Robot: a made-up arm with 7 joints. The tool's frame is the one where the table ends. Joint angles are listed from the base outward.
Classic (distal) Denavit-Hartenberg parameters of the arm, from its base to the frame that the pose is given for. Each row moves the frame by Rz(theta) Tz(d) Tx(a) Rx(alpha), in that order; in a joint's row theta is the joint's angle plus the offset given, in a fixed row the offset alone. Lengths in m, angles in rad.
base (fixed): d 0  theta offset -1.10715  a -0.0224  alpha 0
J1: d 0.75  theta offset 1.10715  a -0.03  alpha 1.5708
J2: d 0.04  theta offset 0  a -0.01  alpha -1.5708
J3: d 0.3  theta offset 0  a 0.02  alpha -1.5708
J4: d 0.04  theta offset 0  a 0.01  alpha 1.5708
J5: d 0.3  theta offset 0  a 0  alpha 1.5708
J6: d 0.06  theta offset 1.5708  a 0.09  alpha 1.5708
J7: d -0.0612  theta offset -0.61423  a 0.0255  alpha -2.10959
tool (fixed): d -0.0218  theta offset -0.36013  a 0  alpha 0
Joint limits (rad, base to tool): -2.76..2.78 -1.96..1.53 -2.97..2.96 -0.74..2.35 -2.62..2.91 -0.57..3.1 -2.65..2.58
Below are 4 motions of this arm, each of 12 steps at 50 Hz.
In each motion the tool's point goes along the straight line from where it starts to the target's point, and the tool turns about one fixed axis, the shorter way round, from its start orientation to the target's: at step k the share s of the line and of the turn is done. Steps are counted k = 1, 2, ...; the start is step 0. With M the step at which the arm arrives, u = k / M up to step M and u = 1 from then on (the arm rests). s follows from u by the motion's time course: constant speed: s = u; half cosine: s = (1 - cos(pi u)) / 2; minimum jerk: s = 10 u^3 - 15 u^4 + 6 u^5.
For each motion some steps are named. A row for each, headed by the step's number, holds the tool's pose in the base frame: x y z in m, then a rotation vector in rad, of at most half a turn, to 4 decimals.
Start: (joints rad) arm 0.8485 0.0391 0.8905 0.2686 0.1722 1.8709 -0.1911
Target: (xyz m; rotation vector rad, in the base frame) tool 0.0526 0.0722 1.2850 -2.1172 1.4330 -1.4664
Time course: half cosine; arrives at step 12
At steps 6, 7, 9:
6: 0.0149 0.0213 1.2834 -1.8870 1.6661 -1.3547
7: 0.0246 0.0345 1.2838 -1.9481 1.6089 -1.3849
9: 0.0415 0.0573 1.2845 -2.0515 1.5047 -1.4351

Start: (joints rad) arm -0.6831 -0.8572 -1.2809 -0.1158 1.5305 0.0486 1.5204
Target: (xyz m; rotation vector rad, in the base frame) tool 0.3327 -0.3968 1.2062 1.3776 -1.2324 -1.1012
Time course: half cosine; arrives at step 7
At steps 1, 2, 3, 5, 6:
1: 0.3270 -0.3723 1.2332 1.3969 -1.2488 -1.0382
2: 0.3278 -0.3759 1.2292 1.3941 -1.2464 -1.0475
3: 0.3290 -0.3810 1.2235 1.3901 -1.2430 -1.0608
5: 0.3316 -0.3919 1.2115 1.3815 -1.2357 -1.0888
6: 0.3324 -0.3955 1.2076 1.3786 -1.2333 -1.0979

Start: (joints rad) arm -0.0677 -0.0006 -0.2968 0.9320 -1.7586 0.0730 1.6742
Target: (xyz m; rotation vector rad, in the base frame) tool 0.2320 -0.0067 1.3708 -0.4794 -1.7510 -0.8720
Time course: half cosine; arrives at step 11
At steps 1, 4, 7, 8, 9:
1: 0.2877 -0.0279 1.3386 -0.6157 -1.7529 -0.8462
4: 0.2722 -0.0220 1.3476 -0.5779 -1.7528 -0.8536
7: 0.2486 -0.0130 1.3612 -0.5201 -1.7520 -0.8646
8: 0.2418 -0.0104 1.3651 -0.5034 -1.7517 -0.8676
9: 0.2365 -0.0084 1.3682 -0.4904 -1.7513 -0.8700

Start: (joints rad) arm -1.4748 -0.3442 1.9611 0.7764 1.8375 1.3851 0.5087
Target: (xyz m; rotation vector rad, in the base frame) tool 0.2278 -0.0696 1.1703 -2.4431 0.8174 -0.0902
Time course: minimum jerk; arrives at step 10
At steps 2, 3, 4, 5, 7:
2: 0.2277 -0.0304 1.1792 -2.5011 0.6779 -0.0884
3: 0.2277 -0.0348 1.1782 -2.4950 0.6936 -0.0886
4: 0.2277 -0.0412 1.1767 -2.4858 0.7166 -0.0889
5: 0.2277 -0.0488 1.1750 -2.4747 0.7437 -0.0893
7: 0.2278 -0.0628 1.1718 -2.4536 0.7935 -0.0899

